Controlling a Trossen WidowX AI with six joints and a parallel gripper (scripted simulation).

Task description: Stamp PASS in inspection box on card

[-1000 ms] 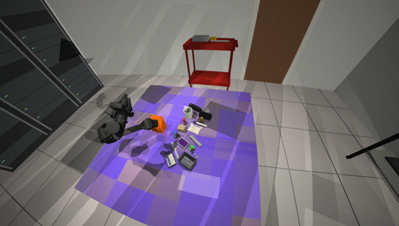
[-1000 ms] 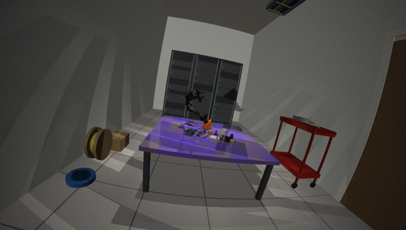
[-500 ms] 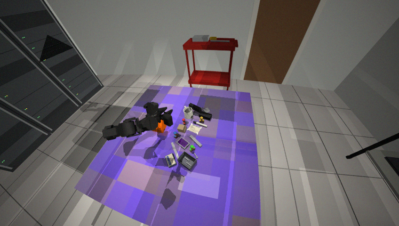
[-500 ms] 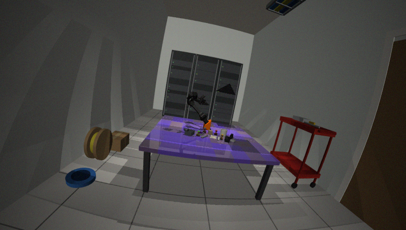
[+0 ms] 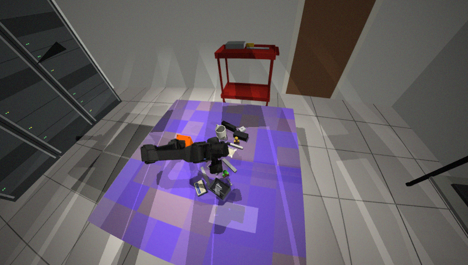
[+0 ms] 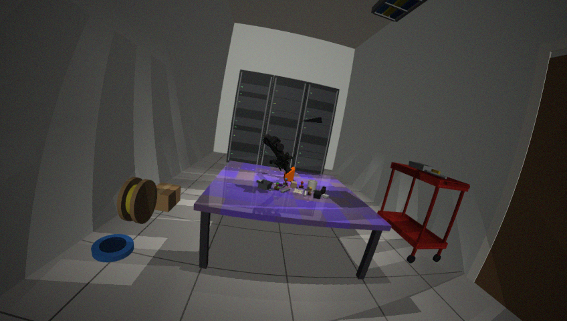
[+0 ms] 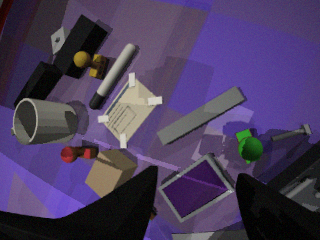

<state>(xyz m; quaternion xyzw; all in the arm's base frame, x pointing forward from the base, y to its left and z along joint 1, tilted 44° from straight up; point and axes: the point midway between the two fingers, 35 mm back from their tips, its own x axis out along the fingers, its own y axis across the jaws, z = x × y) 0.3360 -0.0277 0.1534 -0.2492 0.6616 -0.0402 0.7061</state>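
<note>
My gripper tip is now 150 mm above the green-knobbed stamp, 30 mm to the left of it and 20 mm short of it. The rest, counted from my gripper tip: grey bar (160 mm below, 40 mm to the left, 30 mm ahead); ink pad (160 mm below, 70 mm behind, 10 mm to the left); bolt (160 mm below, 80 mm to the right, 60 mm ahead).
</note>
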